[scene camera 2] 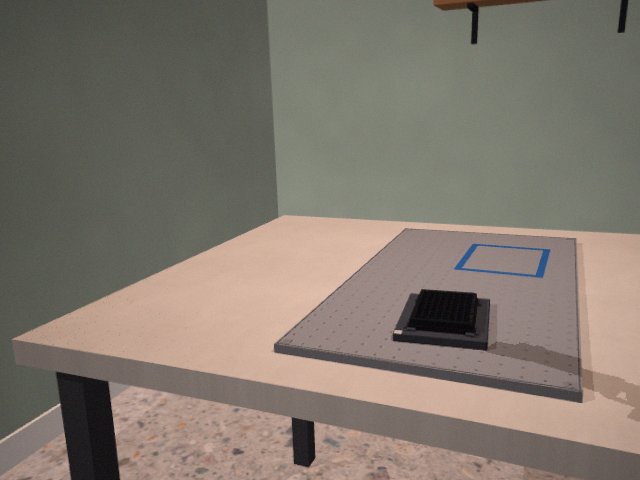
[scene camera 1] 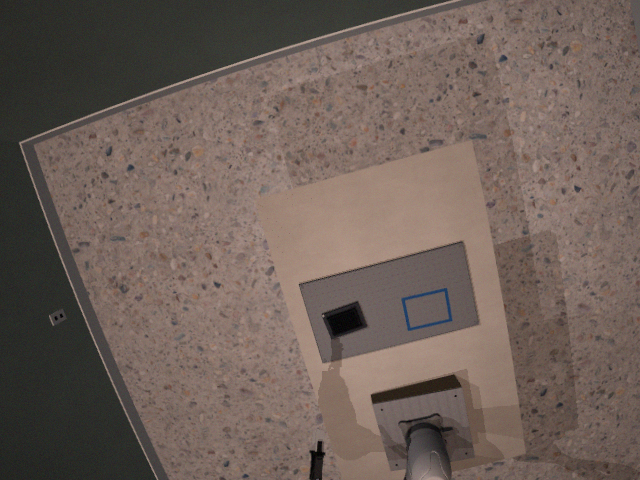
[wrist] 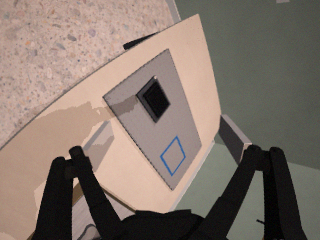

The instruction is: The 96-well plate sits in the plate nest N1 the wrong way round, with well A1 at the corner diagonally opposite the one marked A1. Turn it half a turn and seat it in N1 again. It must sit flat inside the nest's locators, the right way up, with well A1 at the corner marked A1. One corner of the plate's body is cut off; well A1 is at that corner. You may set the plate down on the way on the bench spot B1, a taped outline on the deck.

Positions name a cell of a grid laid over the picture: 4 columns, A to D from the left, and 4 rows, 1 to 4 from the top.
Labels:
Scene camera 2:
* black 96-well plate: C3
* plate nest N1: D3
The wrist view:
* my gripper: C3

